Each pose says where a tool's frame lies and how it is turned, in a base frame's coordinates. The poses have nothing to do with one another.
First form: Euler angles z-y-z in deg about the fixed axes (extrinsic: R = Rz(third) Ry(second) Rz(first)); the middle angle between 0 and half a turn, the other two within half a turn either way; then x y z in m.
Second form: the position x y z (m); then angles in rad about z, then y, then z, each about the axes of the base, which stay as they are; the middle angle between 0 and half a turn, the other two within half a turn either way. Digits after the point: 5 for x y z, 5 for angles.
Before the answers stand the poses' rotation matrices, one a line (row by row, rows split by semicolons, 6 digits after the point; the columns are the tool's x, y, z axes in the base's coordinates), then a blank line. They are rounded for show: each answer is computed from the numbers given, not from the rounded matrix.
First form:
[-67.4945 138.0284 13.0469 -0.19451 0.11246 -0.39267]
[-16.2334 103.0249 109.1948 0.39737 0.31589 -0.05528]
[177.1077 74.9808 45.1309 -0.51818 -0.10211 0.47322]
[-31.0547 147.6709 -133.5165 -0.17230 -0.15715 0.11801]
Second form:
-0.068680 -0.755535 0.651498; -0.964238 0.217834 0.150972; -0.255984 -0.617831 -0.743476
0.335154 -0.886039 -0.320322; -0.112448 -0.375174 0.920109; -0.935429 -0.272359 -0.225374
-0.218351 0.698593 0.681389; -0.147828 -0.713858 0.684510; 0.964609 0.048735 0.259143
0.124352 0.921381 -0.368231; 0.880142 -0.273776 -0.387811; -0.458134 -0.275870 -0.844990

[-0.19451 0.11246 -0.39267 -1.17800 2.40905 0.22771]
[0.39737 0.31589 -0.05528 -0.28333 1.79812 1.90581]
[-0.51818 -0.10211 0.47322 3.09111 1.30866 0.78768]
[-0.17230 -0.15715 0.11801 -0.54201 2.57734 -2.33030]

